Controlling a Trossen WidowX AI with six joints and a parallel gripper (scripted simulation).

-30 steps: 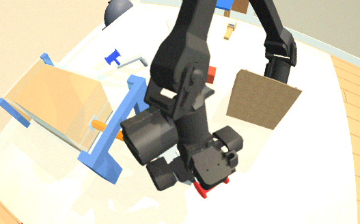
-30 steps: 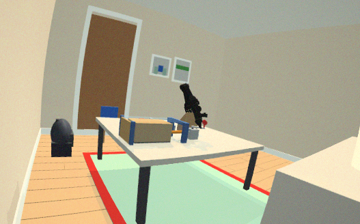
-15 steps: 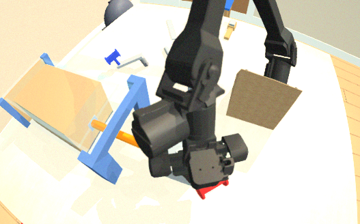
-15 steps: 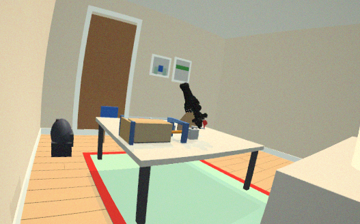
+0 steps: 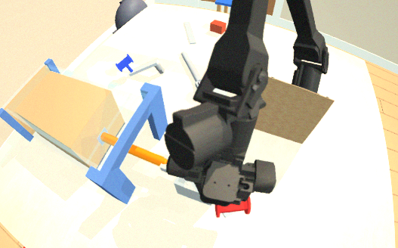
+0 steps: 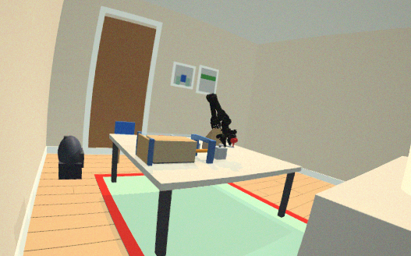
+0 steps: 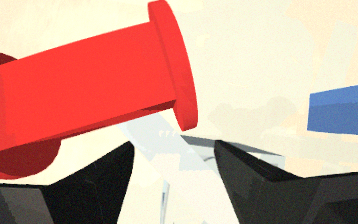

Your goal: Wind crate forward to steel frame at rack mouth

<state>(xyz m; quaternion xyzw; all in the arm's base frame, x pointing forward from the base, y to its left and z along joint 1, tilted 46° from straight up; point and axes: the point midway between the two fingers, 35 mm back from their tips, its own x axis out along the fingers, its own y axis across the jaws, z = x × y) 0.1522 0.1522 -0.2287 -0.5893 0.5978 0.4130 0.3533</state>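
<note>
Now: the winch handle 2 cm above my gripper tip. Round my gripper tip: grey winch (3 cm ahead, 5 cm to the right, 7 cm below); then blue steel frame (20 cm ahead, 6 cm to the right, 1 cm above); then red spool-shaped grip (3 cm behind, 2 cm to the left, 4 cm above).
</note>
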